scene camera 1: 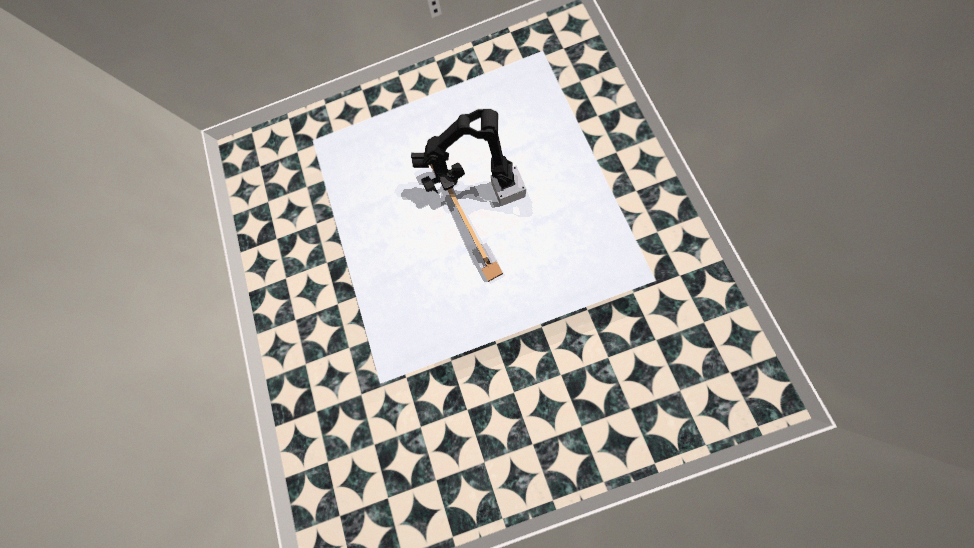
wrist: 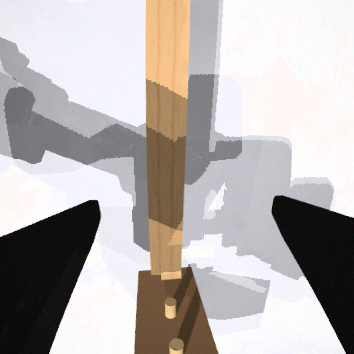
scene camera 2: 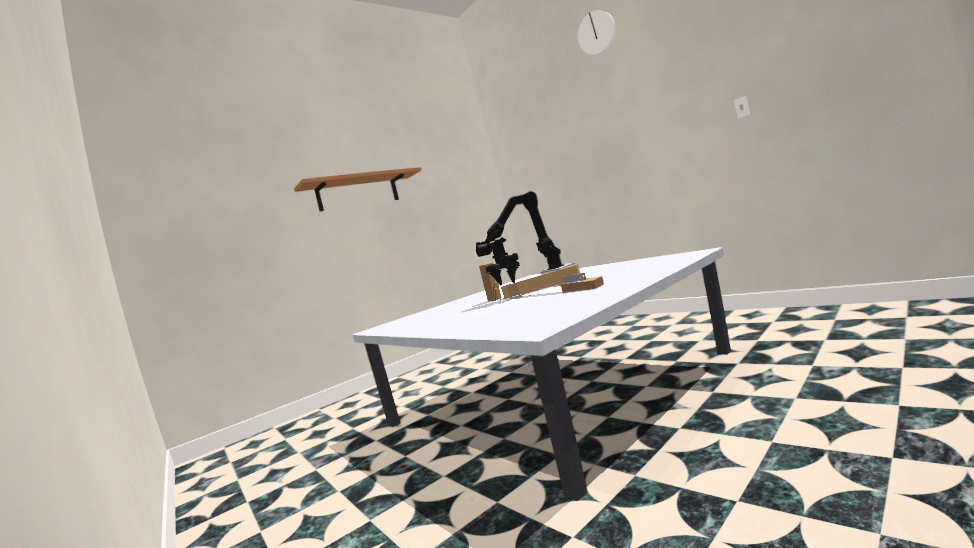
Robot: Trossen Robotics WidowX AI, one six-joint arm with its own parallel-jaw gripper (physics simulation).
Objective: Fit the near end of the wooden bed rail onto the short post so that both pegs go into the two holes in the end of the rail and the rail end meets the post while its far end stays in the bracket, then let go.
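Places are measured from the arm's base along level axes (x left, y back, z up), in millimetres.
Pixels of known places: gripper, fingertip midpoint: (wrist: 187, 206) (scene camera 2: 507, 284); arm's base, link origin: (scene camera 1: 506, 181) (scene camera 2: 556, 267).
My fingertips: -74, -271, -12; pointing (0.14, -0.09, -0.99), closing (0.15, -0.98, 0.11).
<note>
Ahead of a thing's pixels: the offset from my fingertips to its top centre, as dx, dy, dz. "*": to the spot under its first point. Level surfaces: height alone.
The wooden bed rail (scene camera 1: 469, 224) (scene camera 2: 541, 280) (wrist: 167, 50) slopes down from the bracket (scene camera 2: 574, 277) at its far end to a low near end by the foot of the short post @[* -94, -30, +24] (scene camera 2: 489, 282) (wrist: 150, 310). Whether the rail end touches the post is unclear. Two pegs, an upper peg @[* -77, -3, +18] (wrist: 176, 346) and a lower peg @[* -79, -3, -12] (wrist: 170, 307), stick out uncovered from the post's face in the wrist view. My gripper (scene camera 1: 447, 186) (scene camera 2: 506, 281) (wrist: 187, 206) is open and empty above the near part of the rail, with its fingers on either side of the rail in the wrist view. The holes are hidden.
An orange-brown block @[+386, +63, -32] (scene camera 1: 492, 271) (scene camera 2: 582, 284) lies under the bracket at the rail's far end. The arm's grey base (scene camera 1: 509, 191) stands beside the rail on the white table @[dz -67] (scene camera 1: 408, 306) (scene camera 2: 442, 327). A wall shelf (scene camera 2: 360, 178) is far behind.
</note>
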